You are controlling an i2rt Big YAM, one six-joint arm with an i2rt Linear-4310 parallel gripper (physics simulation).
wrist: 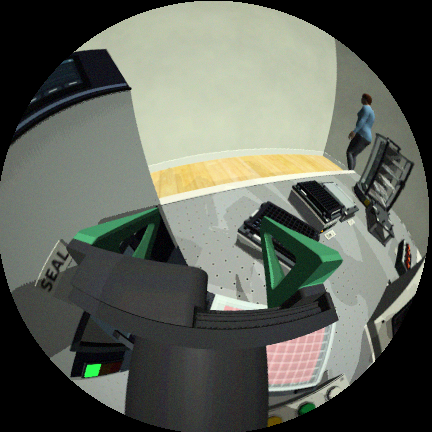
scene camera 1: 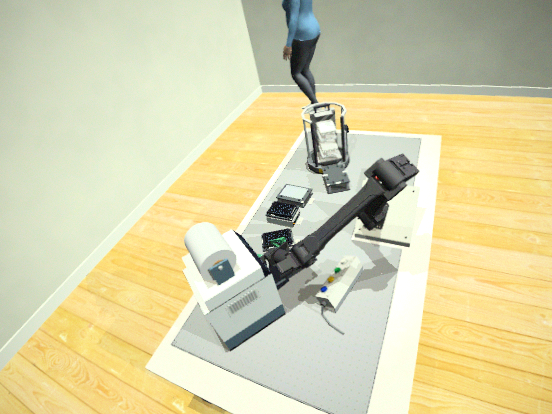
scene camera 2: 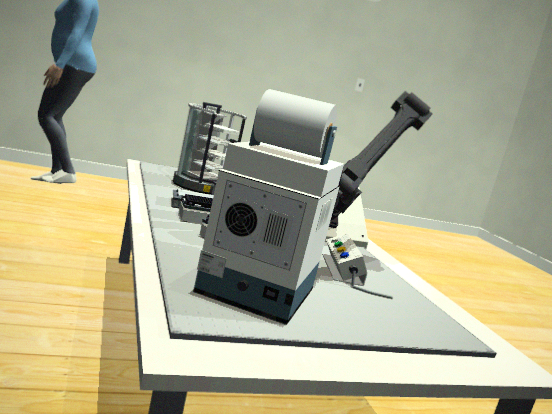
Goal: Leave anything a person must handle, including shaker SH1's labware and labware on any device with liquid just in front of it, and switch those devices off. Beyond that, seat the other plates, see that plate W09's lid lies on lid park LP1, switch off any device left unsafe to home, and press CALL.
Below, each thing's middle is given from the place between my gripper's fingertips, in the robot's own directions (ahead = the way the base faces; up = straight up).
Now: hand 13 cm past the pink plate (wrist: 296, 363), 3 cm to the left of it and 4 cm above it. The rest, counted from my hand: plate hotel (scene camera 2: 219, 117) 7 cm ahead, 82 cm to the right, 1 cm above.
